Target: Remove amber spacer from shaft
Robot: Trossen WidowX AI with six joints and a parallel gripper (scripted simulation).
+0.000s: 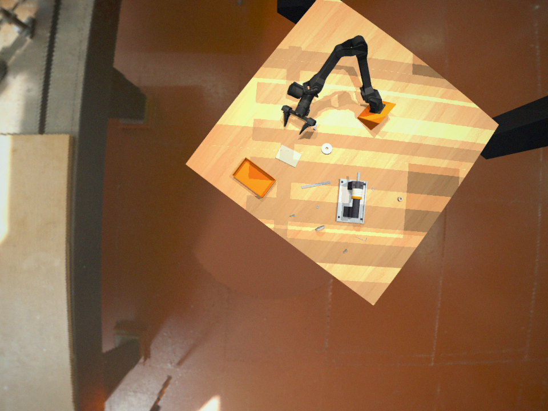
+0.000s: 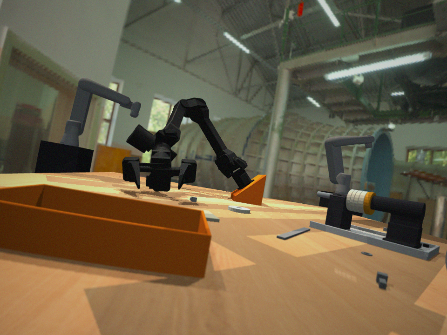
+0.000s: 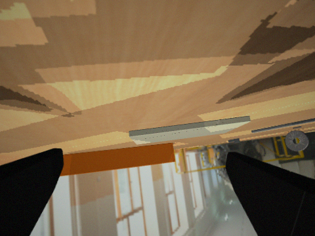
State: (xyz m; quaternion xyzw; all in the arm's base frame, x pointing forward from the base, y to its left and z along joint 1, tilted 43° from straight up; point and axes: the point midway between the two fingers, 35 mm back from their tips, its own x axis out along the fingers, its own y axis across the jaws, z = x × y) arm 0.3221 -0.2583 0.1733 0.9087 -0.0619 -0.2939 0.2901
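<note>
Now: the grey shaft 7 cm ahead of my gripper tip, 45 cm to the left of it and 5 cm above it. From my gripper tip the other things lie so: white ring: 4 cm behind, 21 cm to the left, 3 cm below; then grey strip: 16 cm ahead, 27 cm to the left, 3 cm below; then pale card: 12 cm ahead, 6 cm to the left, 3 cm below.
</note>
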